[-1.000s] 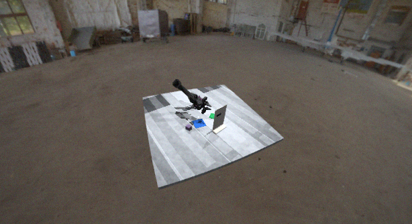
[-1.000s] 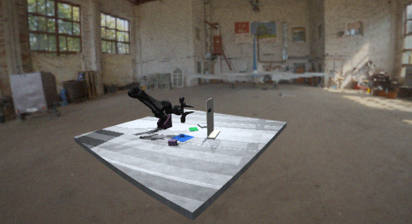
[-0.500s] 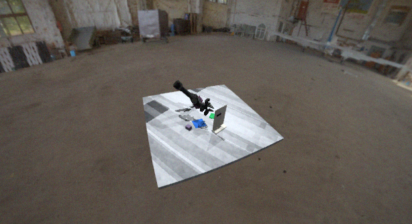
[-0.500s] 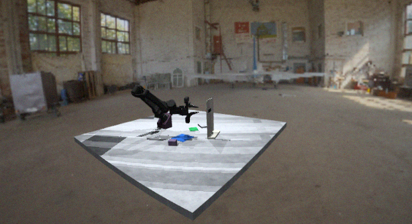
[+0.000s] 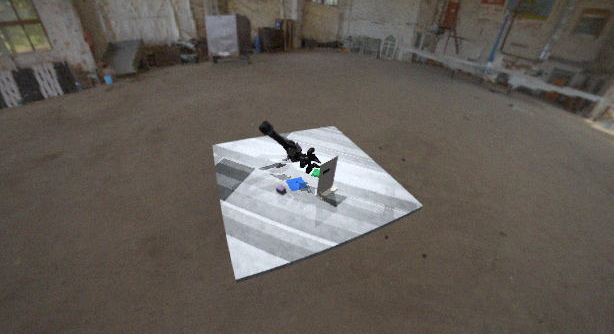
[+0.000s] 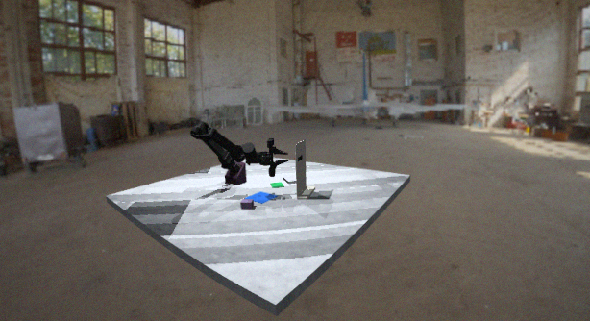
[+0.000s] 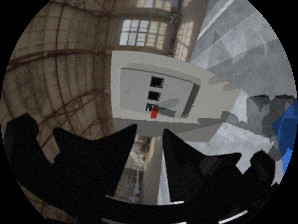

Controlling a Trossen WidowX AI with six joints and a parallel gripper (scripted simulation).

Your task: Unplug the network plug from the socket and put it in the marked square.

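My gripper tip is 7 cm past the blue flat patch, 14 cm to the left of it and 18 cm above it. Also, from my gripper tip: small green patch: 14 cm behind, 5 cm to the left, 18 cm below; small dark purple block: 3 cm behind, 27 cm to the right, 17 cm below; grey upright panel: 7 cm ahead, 2 cm to the left, 7 cm below.
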